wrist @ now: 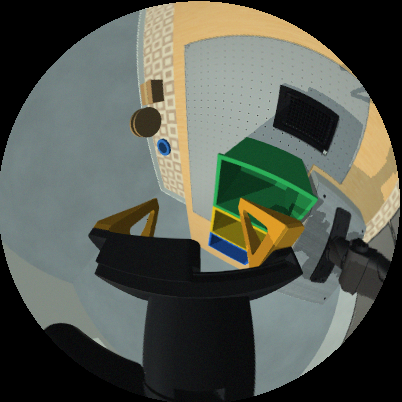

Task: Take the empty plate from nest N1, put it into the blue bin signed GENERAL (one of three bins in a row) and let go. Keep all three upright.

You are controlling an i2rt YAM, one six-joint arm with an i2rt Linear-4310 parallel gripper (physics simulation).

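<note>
My gripper is open, with its two orange fingers wide apart and nothing between them. The blue bin shows partly, low in the wrist view, beyond the right finger. It is the smallest-looking of three bins in a row, next to the yellow bin and the larger-looking green bin. The right finger hides part of the bins. No sign reading GENERAL is legible. A black rectangular piece with a gridded top lies on the perforated board at the upper right. I cannot tell whether it is the plate or a nest; no N1 label is readable.
A grey perforated board lies on the wooden table. A patterned strip along the edge bears a brown box, a dark round object and a blue ring-like object. The arm's dark base stands at the right.
</note>
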